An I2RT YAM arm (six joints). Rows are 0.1 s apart.
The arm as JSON. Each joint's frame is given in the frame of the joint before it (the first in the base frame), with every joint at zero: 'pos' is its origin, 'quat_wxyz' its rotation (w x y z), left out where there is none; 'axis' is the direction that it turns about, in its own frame. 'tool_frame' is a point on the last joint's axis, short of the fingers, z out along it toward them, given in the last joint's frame.
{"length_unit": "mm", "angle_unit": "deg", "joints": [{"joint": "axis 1", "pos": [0.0, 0.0, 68.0], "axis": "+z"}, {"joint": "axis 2", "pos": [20.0, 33.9, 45.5], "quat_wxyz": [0.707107, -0.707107, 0.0, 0.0], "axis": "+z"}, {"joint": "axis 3", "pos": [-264.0, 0.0, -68.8], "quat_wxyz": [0.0, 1.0, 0.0, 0.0], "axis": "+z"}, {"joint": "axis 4", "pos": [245.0, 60.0, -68.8], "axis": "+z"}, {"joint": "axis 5", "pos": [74.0, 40.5, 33.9], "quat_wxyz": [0.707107, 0.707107, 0.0, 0.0], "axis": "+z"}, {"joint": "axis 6", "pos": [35.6, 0.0, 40.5], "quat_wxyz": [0.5, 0.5, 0.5, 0.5], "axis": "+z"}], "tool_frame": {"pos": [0.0, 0.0, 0.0], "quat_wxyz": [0.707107, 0.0, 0.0, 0.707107]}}
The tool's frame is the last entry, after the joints.
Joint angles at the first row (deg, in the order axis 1, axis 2, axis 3, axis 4, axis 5, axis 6):
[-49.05, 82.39, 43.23, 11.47, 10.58, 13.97]
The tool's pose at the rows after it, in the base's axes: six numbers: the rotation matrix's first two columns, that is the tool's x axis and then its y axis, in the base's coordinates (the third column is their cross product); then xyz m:
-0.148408 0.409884 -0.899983 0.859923 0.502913 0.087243 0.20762 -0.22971 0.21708
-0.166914 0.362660 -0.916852 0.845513 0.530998 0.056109 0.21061 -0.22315 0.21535
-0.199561 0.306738 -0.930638 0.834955 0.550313 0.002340 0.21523 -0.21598 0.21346
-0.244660 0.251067 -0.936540 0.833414 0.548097 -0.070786 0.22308 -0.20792 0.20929
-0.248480 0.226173 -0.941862 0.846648 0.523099 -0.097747 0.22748 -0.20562 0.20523
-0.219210 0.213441 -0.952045 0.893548 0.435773 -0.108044 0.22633 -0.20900 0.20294
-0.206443 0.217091 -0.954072 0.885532 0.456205 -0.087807 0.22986 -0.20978 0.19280
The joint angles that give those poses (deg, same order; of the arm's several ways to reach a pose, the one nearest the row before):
[-46.81, 82.30, 42.48, 14.16, 9.49, 10.06]
[-45.49, 81.90, 40.82, 17.40, 10.09, 7.89]
[-43.72, 81.81, 39.47, 20.37, 11.94, 4.91]
[-41.15, 82.59, 38.51, 23.17, 15.95, 1.67]
[-39.93, 83.82, 37.94, 25.98, 19.15, 0.85]
[-39.95, 85.00, 37.52, 29.11, 24.76, 1.44]
[-39.78, 87.30, 36.73, 32.38, 23.38, 2.17]

